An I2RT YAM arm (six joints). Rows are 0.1 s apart.
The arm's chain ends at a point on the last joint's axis. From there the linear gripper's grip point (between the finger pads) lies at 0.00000 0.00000 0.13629 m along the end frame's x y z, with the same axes.
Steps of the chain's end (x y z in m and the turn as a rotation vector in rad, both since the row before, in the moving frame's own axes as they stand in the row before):
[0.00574 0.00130 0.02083 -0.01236 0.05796 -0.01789]
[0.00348 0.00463 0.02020 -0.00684 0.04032 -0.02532]
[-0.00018 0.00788 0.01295 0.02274 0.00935 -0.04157]
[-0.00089 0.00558 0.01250 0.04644 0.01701 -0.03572]
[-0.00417 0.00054 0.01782 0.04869 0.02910 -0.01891]
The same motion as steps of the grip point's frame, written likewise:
[0.01365 0.00291 0.02059 -0.01236 0.05796 -0.01789]
[0.00898 0.00549 0.02009 -0.00684 0.04032 -0.02532]
[0.00103 0.00476 0.01291 0.02274 0.00935 -0.04157]
[0.00131 -0.00079 0.01233 0.04644 0.01701 -0.03572]
[-0.00027 -0.00613 0.01760 0.04869 0.02910 -0.01891]

